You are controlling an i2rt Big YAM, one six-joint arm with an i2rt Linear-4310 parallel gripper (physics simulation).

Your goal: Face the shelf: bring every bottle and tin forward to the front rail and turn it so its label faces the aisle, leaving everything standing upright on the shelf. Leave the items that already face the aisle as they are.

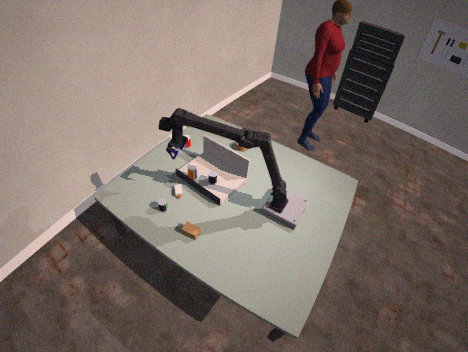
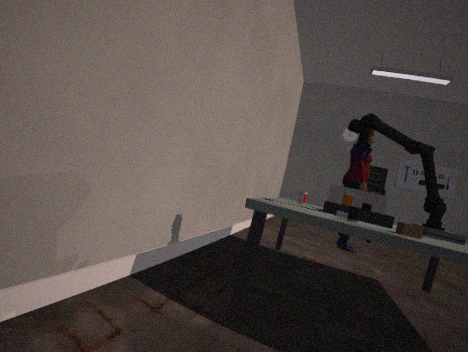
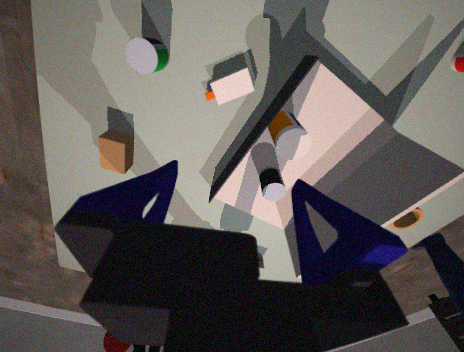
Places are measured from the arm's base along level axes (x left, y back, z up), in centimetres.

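Pixels of known places: gripper, fingertip midpoint: (image 1: 177, 153) (image 2: 358, 161) (image 3: 237, 176); arm's base, link origin: (image 1: 278, 204) (image 2: 432, 228).
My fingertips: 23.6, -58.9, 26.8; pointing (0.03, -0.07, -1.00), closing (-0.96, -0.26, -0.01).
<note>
For each thing: its top centre in the pictures, then the offset to it from my fingertips, as dx, dy, dz. "spot": a spot on its surface instead. Level surfaces: height alone.
- pale floor, surface height: dz -28.4
- dark front rail, top centre: (image 3: 251, 146) (image 2: 359, 208) (image 1: 196, 182) -7.4, +7.4, -25.4
- orange bottle, top centre: (image 3: 293, 145) (image 1: 191, 165) (image 2: 349, 192) -11.4, +0.7, -17.4
- black tin, top centre: (image 3: 274, 192) (image 1: 212, 174) (image 2: 367, 203) -16.6, +13.7, -21.3
- dark tin with a green patch, top centre: (image 3: 141, 56) (image 1: 162, 201) +17.8, +0.6, -25.1
- white box, top centre: (image 3: 227, 89) (image 1: 178, 190) +2.1, -0.3, -29.3
- brown block, top centre: (image 3: 112, 156) (image 2: 410, 224) (image 1: 190, 228) +21.3, +25.3, -27.1
- red item, surface spot: (image 2: 305, 199) (image 1: 188, 143) spot: -38.1, -24.9, -28.0
- orange round item, top centre: (image 3: 406, 219) (image 1: 242, 142) -63.8, +8.5, -27.1
The shelf has a pale floor (image 3: 332, 95), a dark front rail (image 1: 200, 188) (image 3: 265, 125) and a grey back panel (image 1: 225, 156). An orange bottle (image 1: 192, 173) (image 2: 347, 200) (image 3: 281, 125) with a whitish cap stands upright close behind the rail. Its blue-white patch shows on the side away from the rail. A black tin (image 1: 213, 178) (image 2: 366, 206) (image 3: 271, 177) with a pale lid stands upright farther back from the rail, toward the arm base's end; no label on it can be made out. My gripper (image 1: 173, 153) (image 3: 237, 176) is open and empty, high above the table near the shelf's far end.
Off the shelf, on the table, are a dark tin with a green patch (image 1: 162, 205) (image 3: 161, 59), a white box (image 1: 178, 189) (image 3: 233, 86), a brown block (image 1: 191, 230) (image 3: 114, 153), a red item (image 1: 188, 142) (image 2: 305, 199) and an orange round item (image 1: 242, 147). A person (image 1: 325, 55) stands beyond.
</note>
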